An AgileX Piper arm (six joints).
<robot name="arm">
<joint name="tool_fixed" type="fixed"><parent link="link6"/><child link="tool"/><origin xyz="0 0 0" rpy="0 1.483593 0"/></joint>
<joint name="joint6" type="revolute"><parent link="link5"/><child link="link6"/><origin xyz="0.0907 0 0.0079" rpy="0 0 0"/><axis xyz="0.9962 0 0.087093"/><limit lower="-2.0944" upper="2.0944"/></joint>
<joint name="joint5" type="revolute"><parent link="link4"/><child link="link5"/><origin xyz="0 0 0" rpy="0 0 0"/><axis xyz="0 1 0"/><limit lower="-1.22" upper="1.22"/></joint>
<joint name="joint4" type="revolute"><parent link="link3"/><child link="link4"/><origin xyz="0.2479 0 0.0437" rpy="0 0 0"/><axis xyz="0.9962 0 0.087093"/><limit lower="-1.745" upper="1.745"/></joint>
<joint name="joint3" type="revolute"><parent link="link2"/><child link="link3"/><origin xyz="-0.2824 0 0.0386" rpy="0 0 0"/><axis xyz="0 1 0"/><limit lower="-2.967" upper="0"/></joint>
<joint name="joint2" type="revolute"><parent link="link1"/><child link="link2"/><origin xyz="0 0 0" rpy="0 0 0"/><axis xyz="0 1 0"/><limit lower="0" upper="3.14"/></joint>
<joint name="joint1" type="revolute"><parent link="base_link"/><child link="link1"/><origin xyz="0 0 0.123" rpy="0 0 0"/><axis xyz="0 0 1"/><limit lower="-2.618" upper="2.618"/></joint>
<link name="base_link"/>
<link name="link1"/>
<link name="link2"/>
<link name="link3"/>
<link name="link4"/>
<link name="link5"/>
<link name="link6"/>
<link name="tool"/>
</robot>
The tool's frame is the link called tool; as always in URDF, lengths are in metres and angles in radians.
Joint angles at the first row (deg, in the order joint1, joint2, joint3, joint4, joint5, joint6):
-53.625 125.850 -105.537 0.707 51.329 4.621
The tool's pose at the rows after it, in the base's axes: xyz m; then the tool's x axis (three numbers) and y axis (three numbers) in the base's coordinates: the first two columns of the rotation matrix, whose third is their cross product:
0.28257, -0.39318, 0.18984, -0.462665, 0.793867, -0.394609, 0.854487, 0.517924, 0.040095
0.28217, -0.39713, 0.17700, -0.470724, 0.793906, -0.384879, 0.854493, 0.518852, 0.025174
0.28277, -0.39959, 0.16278, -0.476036, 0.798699, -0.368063, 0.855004, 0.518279, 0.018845
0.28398, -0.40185, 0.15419, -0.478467, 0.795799, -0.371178, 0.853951, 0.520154, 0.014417
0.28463, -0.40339, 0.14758, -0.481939, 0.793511, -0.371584, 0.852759, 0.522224, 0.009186
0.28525, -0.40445, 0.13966, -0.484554, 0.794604, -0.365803, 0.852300, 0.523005, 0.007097
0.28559, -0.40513, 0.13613, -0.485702, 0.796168, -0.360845, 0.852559, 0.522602, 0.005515
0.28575, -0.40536, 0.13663, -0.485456, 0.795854, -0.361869, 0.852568, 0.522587, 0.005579
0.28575, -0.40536, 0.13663, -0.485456, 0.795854, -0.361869, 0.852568, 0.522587, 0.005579
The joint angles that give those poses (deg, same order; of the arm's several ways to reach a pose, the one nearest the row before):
-54.364 127.237 -105.539 0.474 49.934 4.658
-54.553 128.817 -105.538 -0.372 49.033 4.657
-54.616 130.530 -105.537 -0.708 48.386 4.735
-54.616 131.621 -105.538 -1.000 47.124 4.736
-54.616 132.447 -105.540 -1.329 46.296 4.736
-54.616 133.406 -105.539 -1.438 45.701 4.736
-54.616 133.933 -105.755 -1.542 45.702 4.807
-54.616 133.941 -105.882 -1.542 45.757 4.807
-54.616 133.941 -105.882 -1.542 45.757 4.807

